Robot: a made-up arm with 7 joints.
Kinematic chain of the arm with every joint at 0, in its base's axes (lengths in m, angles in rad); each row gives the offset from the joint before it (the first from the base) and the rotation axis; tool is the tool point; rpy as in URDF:
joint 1: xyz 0 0 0.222 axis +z
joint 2: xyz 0 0 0 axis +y
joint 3: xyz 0 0 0.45 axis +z
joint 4: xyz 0.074 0 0 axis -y
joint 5: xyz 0.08 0 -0.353 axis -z
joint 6: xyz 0 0 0 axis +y
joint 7: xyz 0.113 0 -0.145 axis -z
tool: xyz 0 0 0 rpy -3.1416 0 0
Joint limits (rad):
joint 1: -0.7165..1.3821
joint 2: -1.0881..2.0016
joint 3: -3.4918..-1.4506
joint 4: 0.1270..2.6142
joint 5: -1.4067..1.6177
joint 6: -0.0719..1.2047
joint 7: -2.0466..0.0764
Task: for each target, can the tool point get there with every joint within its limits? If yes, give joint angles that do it. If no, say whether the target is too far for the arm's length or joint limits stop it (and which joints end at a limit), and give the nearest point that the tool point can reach.
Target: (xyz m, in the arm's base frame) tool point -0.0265 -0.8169 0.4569
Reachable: yes | joints 1.0854 -0.6028 -2.4945 1.7243 0.6260 0.6687 -1.3772
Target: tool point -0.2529 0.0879 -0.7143
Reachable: no: joint limits stop it (at a limit: joint 2) | nearest point -0.3310 0.1150 -0.1742 | short by 0.546 m
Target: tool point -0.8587 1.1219 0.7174
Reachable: no: too far | nearest point -0.6215 0.7024 0.5548 | short by 0.509 m
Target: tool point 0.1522 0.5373 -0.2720
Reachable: no: joint limits stop it (at a limit: joint 1, joint 2, joint 3, joint 4, joint 6) | nearest point 0.3529 0.7291 -0.2980 | short by 0.279 m
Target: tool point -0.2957 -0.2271 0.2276
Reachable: yes | joints 0.2933 0.0230 -2.6674 0.3564 0.8088 0.3411 -1.1755
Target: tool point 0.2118 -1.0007 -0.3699
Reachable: no: too far | nearest point 0.2334 -0.8033 -0.2186 | short by 0.250 m
